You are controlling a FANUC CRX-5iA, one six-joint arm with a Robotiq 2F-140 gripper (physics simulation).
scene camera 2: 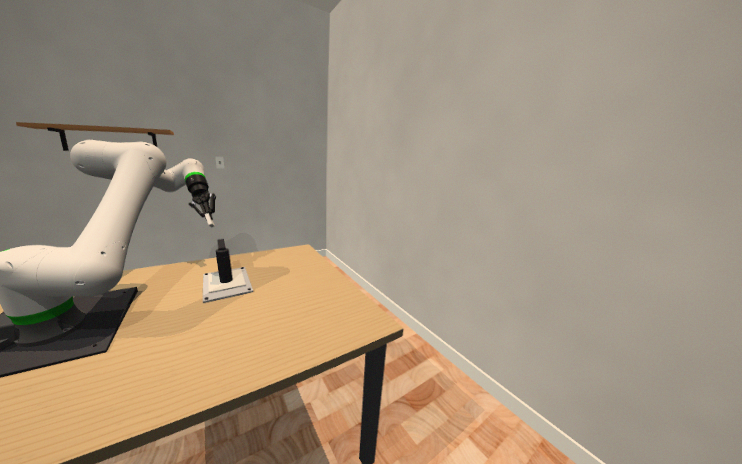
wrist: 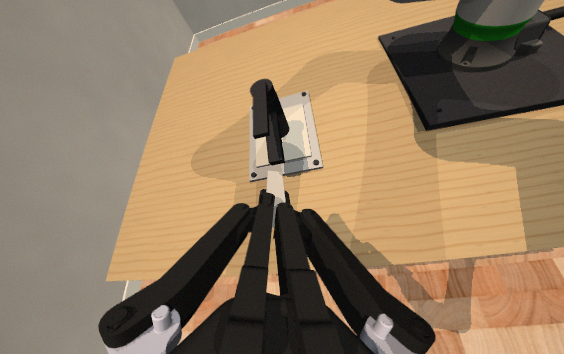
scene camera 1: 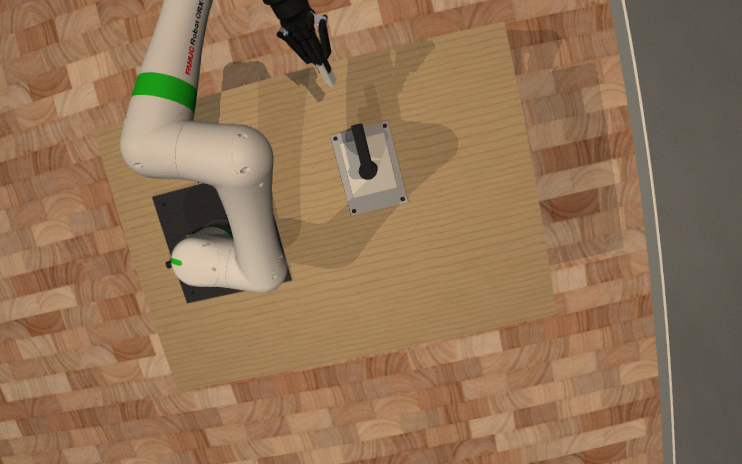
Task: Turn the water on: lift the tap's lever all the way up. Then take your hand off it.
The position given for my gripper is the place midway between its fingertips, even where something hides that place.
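Note:
My gripper is here in the scene, at (scene camera 1: 332,83) and (wrist: 273,182). I can also see a pale grey base plate (scene camera 1: 394,196), (wrist: 314,162), and with the plate there is a black lever (wrist: 262,91).

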